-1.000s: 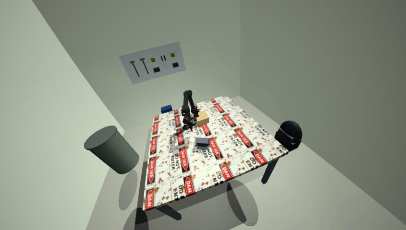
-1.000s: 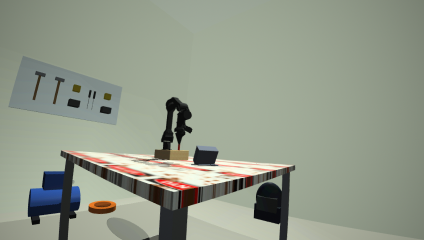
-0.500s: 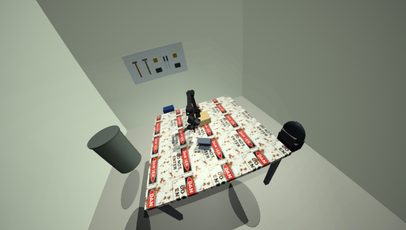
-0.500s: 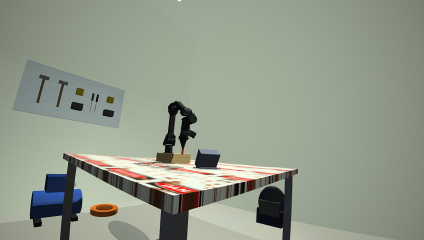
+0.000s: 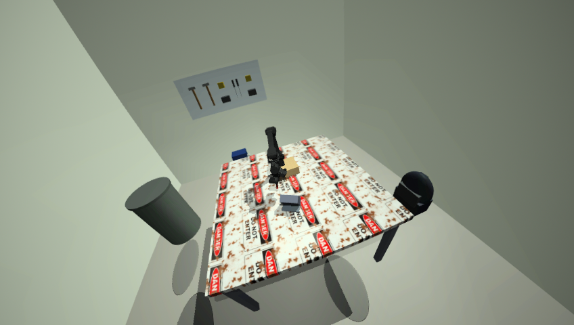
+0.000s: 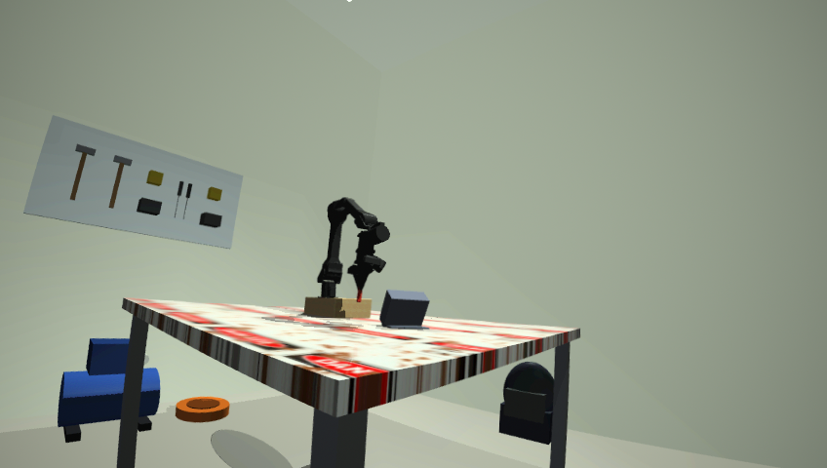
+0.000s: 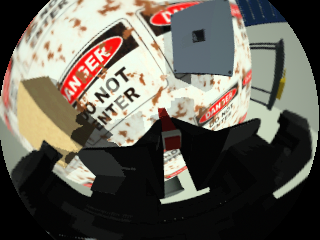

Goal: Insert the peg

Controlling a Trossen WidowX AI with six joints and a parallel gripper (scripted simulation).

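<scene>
Right now the grey sloped panel is 14 cm ahead of my gripper tip, 7 cm to the left of it and 5 cm below it. The rest, counted from my gripper tip: red peg (2 cm above).
</scene>
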